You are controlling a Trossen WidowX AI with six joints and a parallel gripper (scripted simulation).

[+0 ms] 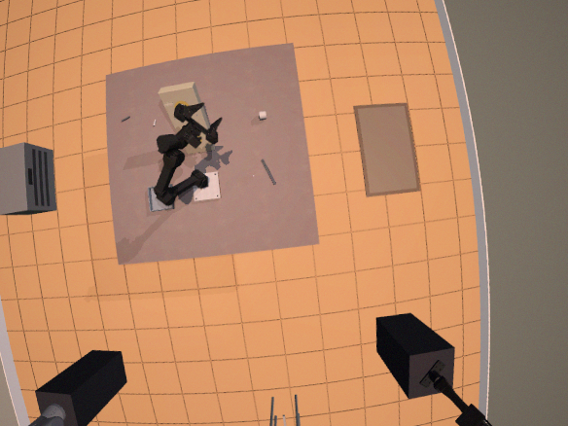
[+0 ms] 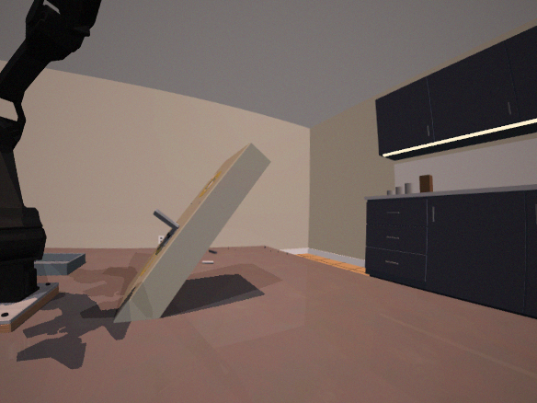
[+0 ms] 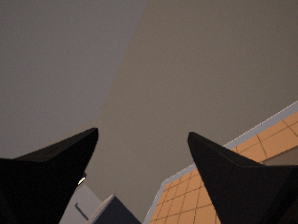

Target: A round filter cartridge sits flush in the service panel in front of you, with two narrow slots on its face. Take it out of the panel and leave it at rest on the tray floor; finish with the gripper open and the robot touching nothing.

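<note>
The round grey cartridge lies 360 mm below my gripper tip, 260 mm to the left of it and 220 mm ahead of it. Also, from my gripper tip: grey bracket (450 mm below, 260 mm to the left, 120 mm ahead); then grey tray (590 mm below, 530 mm to the left, 230 mm behind); then tan service panel (430 mm below, 260 mm to the left, 170 mm ahead).
</note>
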